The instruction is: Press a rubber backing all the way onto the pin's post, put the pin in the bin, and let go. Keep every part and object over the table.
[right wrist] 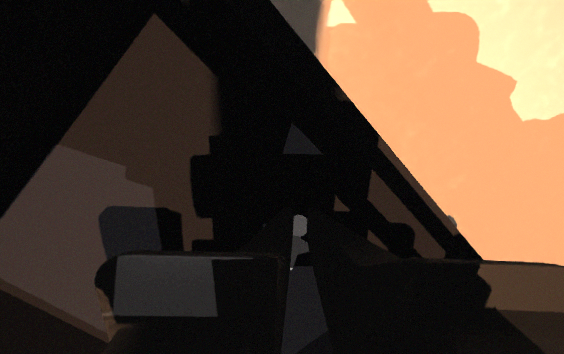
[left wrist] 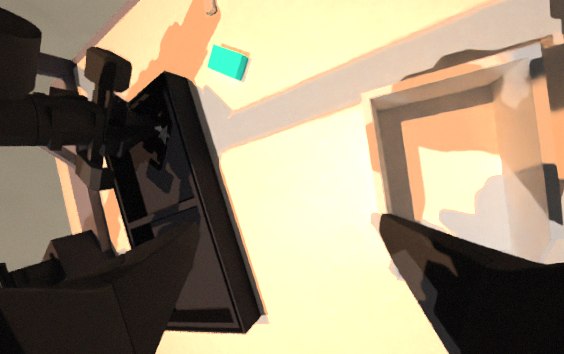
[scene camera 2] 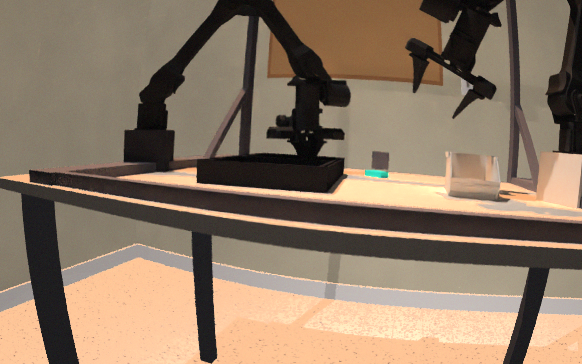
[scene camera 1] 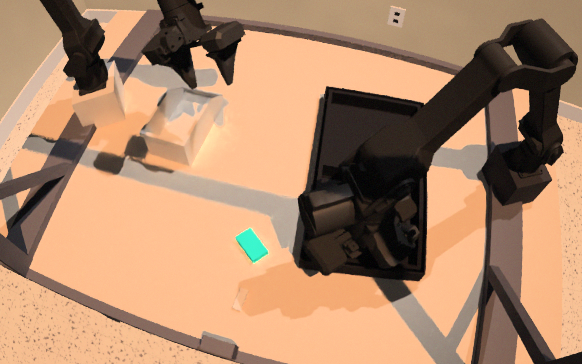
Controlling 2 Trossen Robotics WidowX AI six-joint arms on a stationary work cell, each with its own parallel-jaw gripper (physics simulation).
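Where they show: left gripper, fingertip midpoint: (left wrist: 289, 226) (scene camera 2: 433, 105) (scene camera 1: 211, 86); right gripper, fingertip midpoint: (right wrist: 298, 216) (left wrist: 158, 127) (scene camera 1: 353, 249); left arm's base, link origin: (scene camera 1: 93, 82); right arm's base, link origin: (left wrist: 54, 272) (scene camera 1: 525, 162).
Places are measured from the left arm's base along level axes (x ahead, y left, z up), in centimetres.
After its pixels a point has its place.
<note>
A small silver star-shaped pin (left wrist: 161, 133) @[x 41.5, y -44.1, z -8.8 cm] lies in the upper compartment of the black tray (scene camera 1: 370, 127) @[x 53.8, y -22.2, z -9.0 cm] (scene camera 2: 260, 176) @[x 56.6, y -16.3, z -7.7 cm] (left wrist: 207, 200) @[x 39.8, y -28.6, z -6.3 cm]. My right gripper (scene camera 2: 307, 154) (left wrist: 158, 127) @[x 41.3, y -45.5, z -8.9 cm] points down into that compartment, its fingertips right at the pin. It is shut on a small, round, light grey rubber backing (right wrist: 300, 225) @[x 41.3, y -45.4, z -8.2 cm], seen between the fingertips in the right wrist view. Whether the backing is fully on the post is hidden. The open-topped whitish bin (scene camera 1: 167, 150) @[x 14.2, y -18.9, z -5.9 cm] (scene camera 2: 472, 187) @[x 23.3, y -6.2, z -7.5 cm] (left wrist: 392, 170) @[x 20.6, y -15.8, z -8.3 cm] stands at the left in scene camera 1. My left gripper (scene camera 1: 212, 84) @[x 24.7, y -17.5, z 6.6 cm] (scene camera 2: 434, 104) @[x 24.7, y -17.5, z 6.6 cm] (left wrist: 289, 226) @[x 24.7, y -17.5, z 6.6 cm] is open and empty, above and beside the bin.
A teal block (scene camera 1: 252, 245) @[x 25.3, y -40.4, z -8.2 cm] (scene camera 2: 376, 174) @[x 26.2, y -38.3, z -8.8 cm] (left wrist: 227, 62) @[x 25.0, y -39.5, z -8.2 cm] lies on the table left of the tray in scene camera 1. A small pale piece (scene camera 1: 240, 300) @[x 20.9, y -49.2, z -8.7 cm] lies nearer the front edge. The tray has raised walls and a divider (left wrist: 165, 212) @[x 47.4, y -32.7, z -5.7 cm]. Frame bars run along the table's edges.
</note>
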